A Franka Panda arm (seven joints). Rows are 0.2 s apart.
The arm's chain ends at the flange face. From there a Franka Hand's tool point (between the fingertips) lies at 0.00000 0.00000 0.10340 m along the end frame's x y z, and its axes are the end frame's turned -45 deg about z.
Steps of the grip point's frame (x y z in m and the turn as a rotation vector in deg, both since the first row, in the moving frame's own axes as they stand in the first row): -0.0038 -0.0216 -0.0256 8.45 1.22 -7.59; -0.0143 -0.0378 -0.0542 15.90 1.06 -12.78; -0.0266 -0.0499 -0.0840 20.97 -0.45 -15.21; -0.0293 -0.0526 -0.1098 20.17 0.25 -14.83
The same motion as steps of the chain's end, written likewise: -0.0080 -0.0009 -0.0245 6.84 -5.11 -7.59; -0.0159 0.0025 -0.0502 11.99 -10.49 -12.78; -0.0243 0.0053 -0.0772 14.51 -15.15 -15.21; -0.0300 0.0055 -0.1035 14.44 -14.09 -14.83
